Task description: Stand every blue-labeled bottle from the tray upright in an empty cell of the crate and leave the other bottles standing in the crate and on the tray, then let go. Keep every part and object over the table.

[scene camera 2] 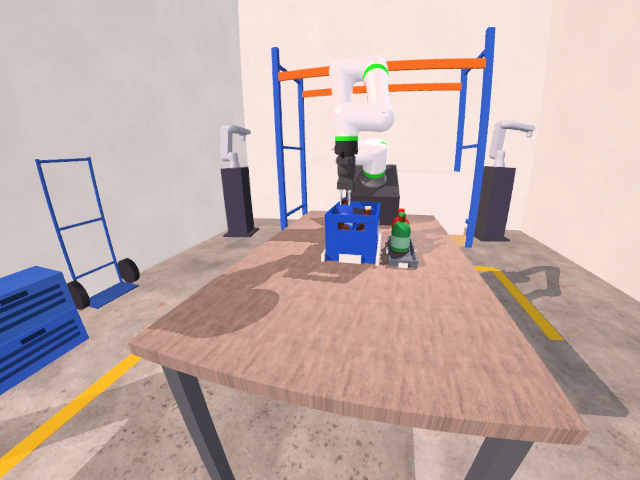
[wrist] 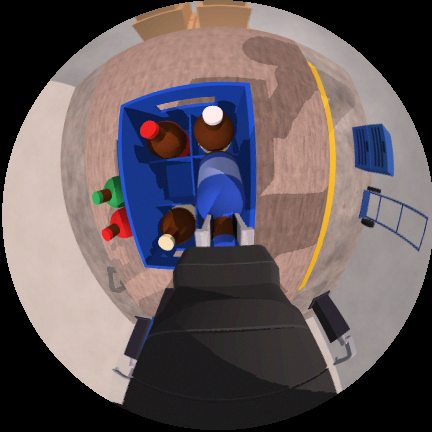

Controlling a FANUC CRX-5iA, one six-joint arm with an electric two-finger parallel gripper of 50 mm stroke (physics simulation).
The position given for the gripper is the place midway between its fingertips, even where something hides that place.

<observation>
In view: the gripper (wrist: 222, 221), a blue-labeled bottle (wrist: 220, 192), a red-capped brown bottle (wrist: 166, 139), a white-capped brown bottle (wrist: 213, 130) and a cream-capped brown bottle (wrist: 177, 225).
</observation>
